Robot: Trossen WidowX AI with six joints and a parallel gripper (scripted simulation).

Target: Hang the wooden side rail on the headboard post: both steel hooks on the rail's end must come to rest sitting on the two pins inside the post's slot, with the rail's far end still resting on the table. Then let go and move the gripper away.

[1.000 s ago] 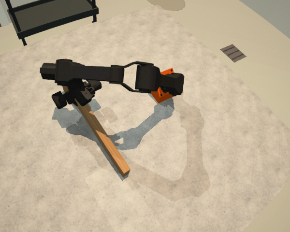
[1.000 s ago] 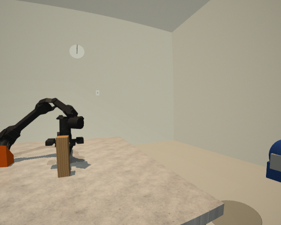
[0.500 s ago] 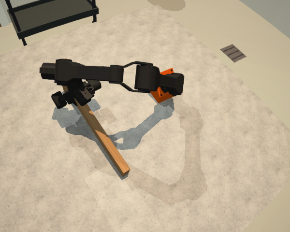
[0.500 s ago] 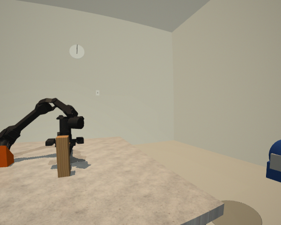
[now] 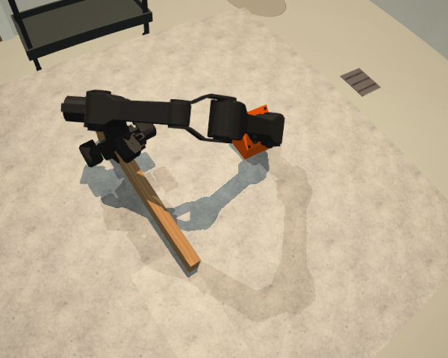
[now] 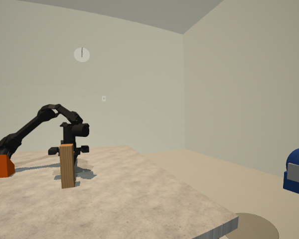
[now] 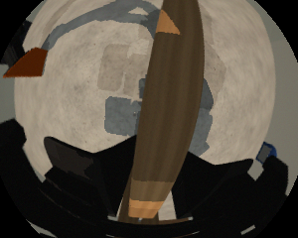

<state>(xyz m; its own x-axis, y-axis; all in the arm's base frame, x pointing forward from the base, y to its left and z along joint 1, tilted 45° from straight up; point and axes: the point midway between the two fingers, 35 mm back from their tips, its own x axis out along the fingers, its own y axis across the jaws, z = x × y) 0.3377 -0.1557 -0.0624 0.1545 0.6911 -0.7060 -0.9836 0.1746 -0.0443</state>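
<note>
Now: the wooden headboard post 110 mm to the right of my gripper tip, 40 mm above it and 10 mm behind it.
</note>
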